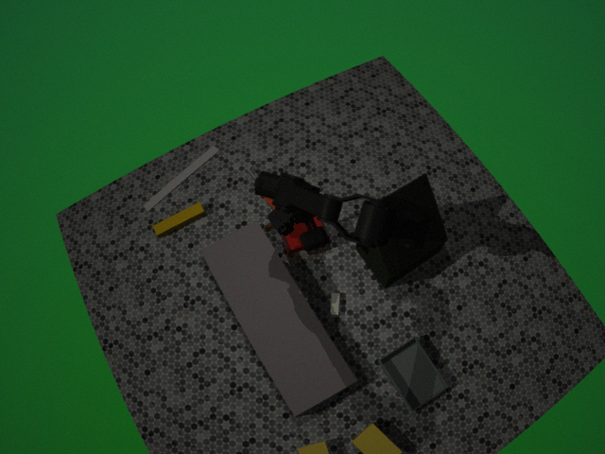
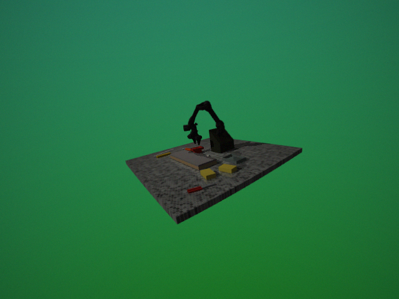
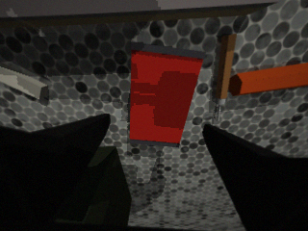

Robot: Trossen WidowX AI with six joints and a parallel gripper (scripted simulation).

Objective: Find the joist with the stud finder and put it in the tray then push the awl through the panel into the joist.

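My gripper tip is 20 mm short of the red stud finder, 10 mm to the left of it and 70 mm above it. The rest, counted from my gripper tip: awl (10 mm behind, 100 mm to the right, 80 mm below); orange-handled tool (10 mm ahead, 230 mm to the right, 70 mm below); small white block (50 mm ahead, 200 mm to the left, 80 mm below).
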